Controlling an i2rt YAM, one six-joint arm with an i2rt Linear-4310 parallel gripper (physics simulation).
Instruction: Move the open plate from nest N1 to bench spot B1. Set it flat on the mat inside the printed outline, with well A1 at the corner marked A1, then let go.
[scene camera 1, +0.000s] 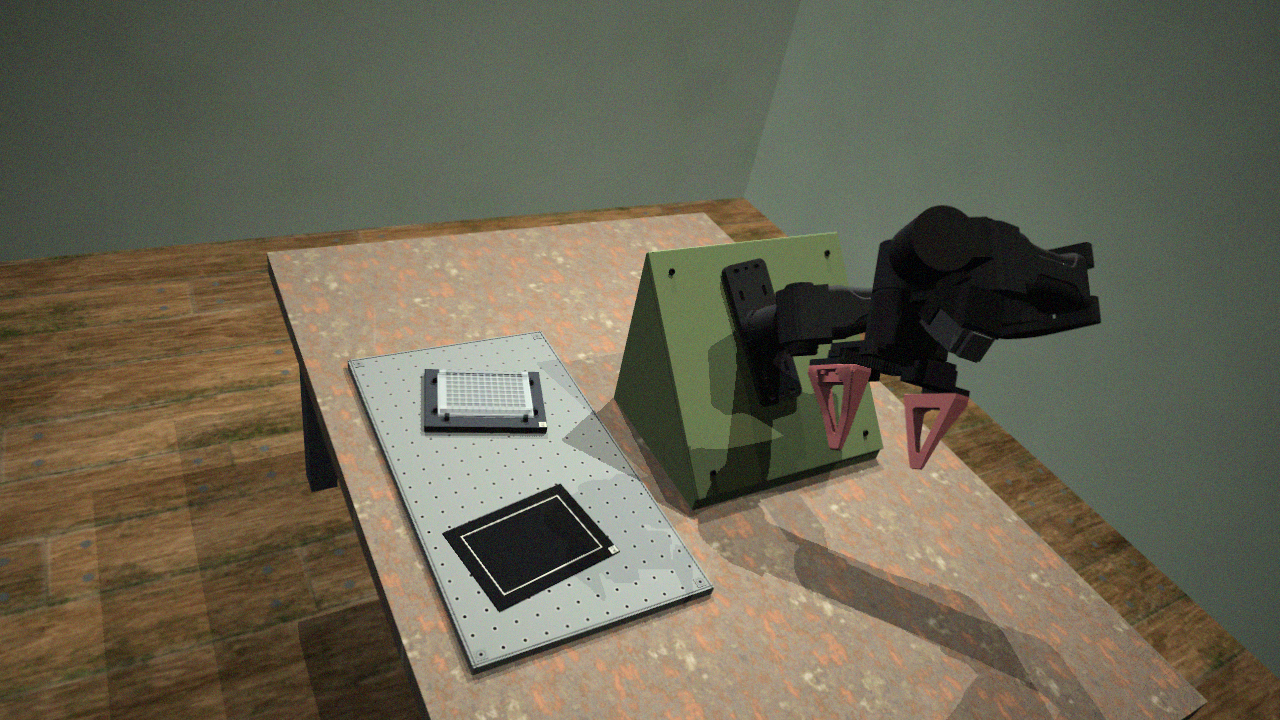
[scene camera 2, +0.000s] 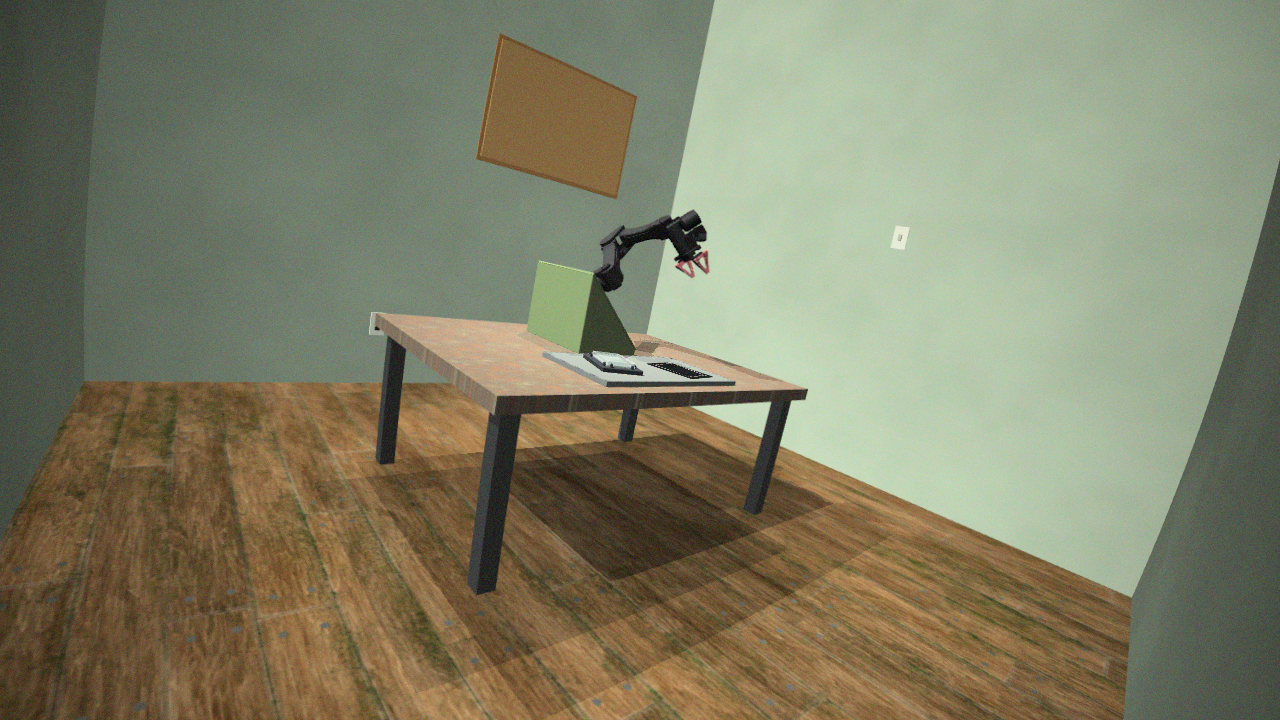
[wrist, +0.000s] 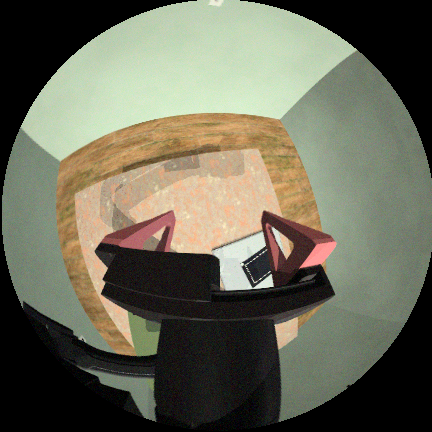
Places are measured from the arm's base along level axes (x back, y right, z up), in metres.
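Pixels of known places: gripper, between the fingertips: (scene camera 1: 876, 459) (scene camera 2: 700, 275) (wrist: 217, 214); arm's base, origin of its link: (scene camera 1: 760, 332) (scene camera 2: 584, 296).
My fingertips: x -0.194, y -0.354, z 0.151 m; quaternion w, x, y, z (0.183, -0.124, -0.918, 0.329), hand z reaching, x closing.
For each thing: its top centre in the pictures, then the offset to it from my fingertips. "spot": a spot on its surface instead. Level surfaces: height alone.
- clear open plate, centre of its top: (scene camera 1: 485, 389) (scene camera 2: 613, 357) dx -0.144, dy +0.498, dz -0.277 m
- dark nest N1, a spot on its surface: (scene camera 1: 432, 420) spot: dx -0.228, dy +0.477, dz -0.291 m
- spot B1, a spot on its surface: (scene camera 1: 532, 546) (scene camera 2: 681, 370) (wrist: 262, 262) spot: dx -0.194, dy +0.243, dz -0.301 m
- small pale corner label, a spot on its surface: (scene camera 1: 614, 549) spot: dx -0.105, dy +0.200, dz -0.301 m
- pale pegboard, centre of its top: (scene camera 1: 514, 463) (scene camera 2: 643, 367) (wrist: 262, 292) dx -0.155, dy +0.376, dz -0.302 m
- speckled table, height of its surface: dz -0.316 m
The clear open plate (scene camera 1: 485, 393) (scene camera 2: 614, 360) sits in the dark nest N1 (scene camera 1: 432, 420) at the far end of the pegboard. The black mat of spot B1 (scene camera 1: 532, 546) (scene camera 2: 680, 368) (wrist: 257, 266) lies at the board's near end, with a thin white outline and a small pale corner label (scene camera 1: 614, 549); its letters are too small to read. My gripper (scene camera 1: 877, 456) (scene camera 2: 695, 273) (wrist: 217, 214) is open and empty, its two pink fingers wide apart. It hangs high above the table, well to the right of the board in the scene camera 1 view. The plate does not show in the wrist view.
The pale pegboard (scene camera 1: 420, 501) (wrist: 235, 250) lies on the speckled table (scene camera 1: 805, 644) (scene camera 2: 447, 349) (wrist: 200, 200). A green wedge-shaped stand (scene camera 1: 662, 394) (scene camera 2: 562, 304) (wrist: 142, 335) carries the arm and rises beside the board. Walls stand beyond the table.
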